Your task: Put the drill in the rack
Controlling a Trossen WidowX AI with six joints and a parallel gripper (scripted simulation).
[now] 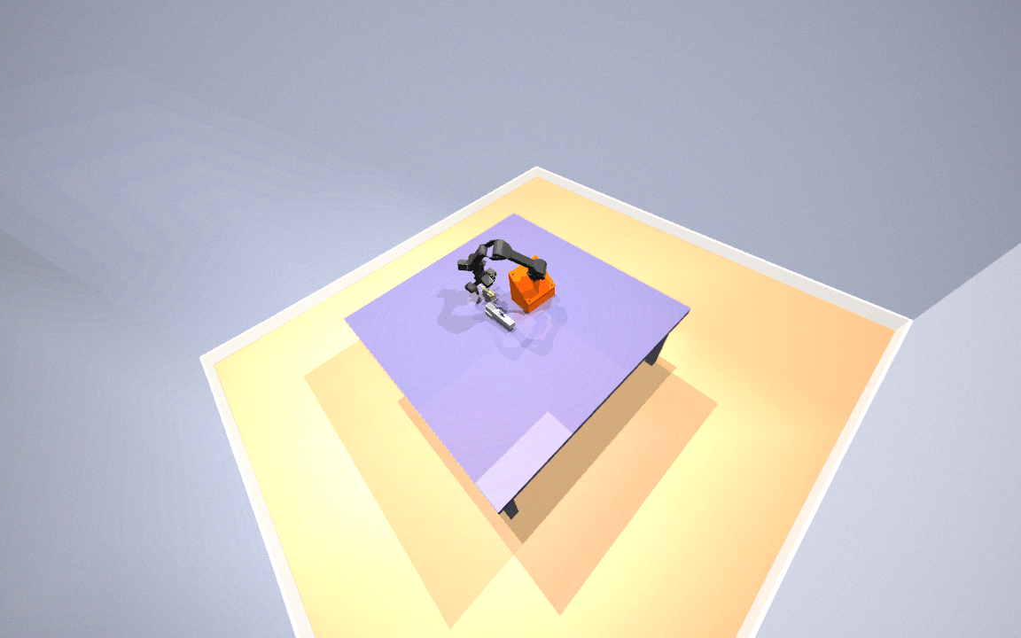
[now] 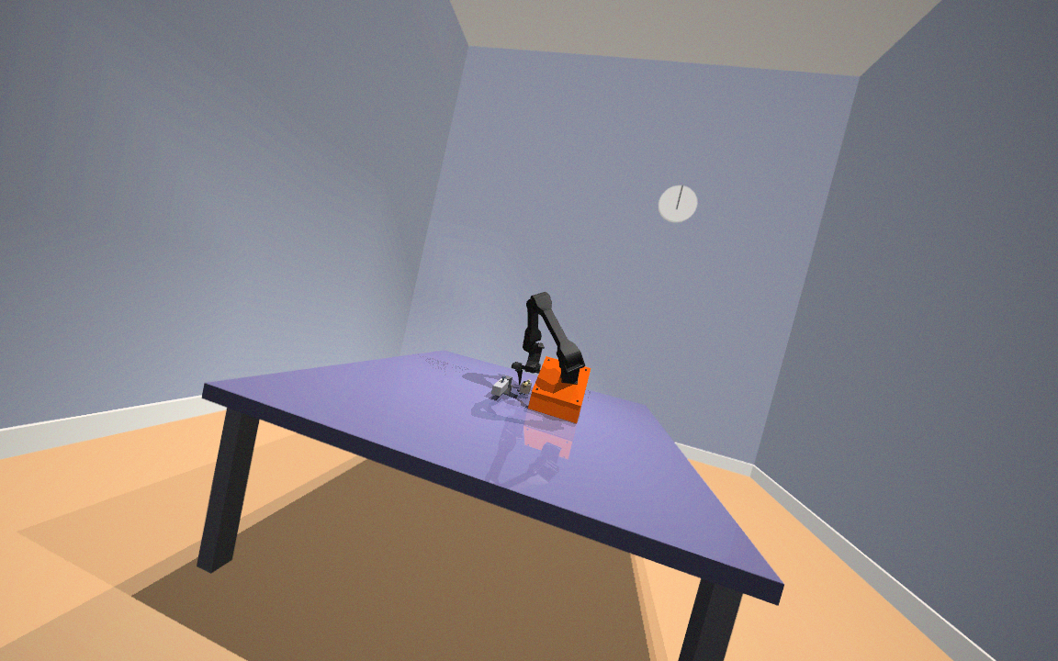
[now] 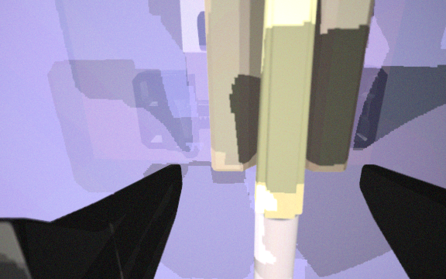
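Right now the drill is 4 cm to the left of my gripper tip and 3 cm above it. Also, from my gripper tip: rack: 5 cm to the left, 1 cm above.
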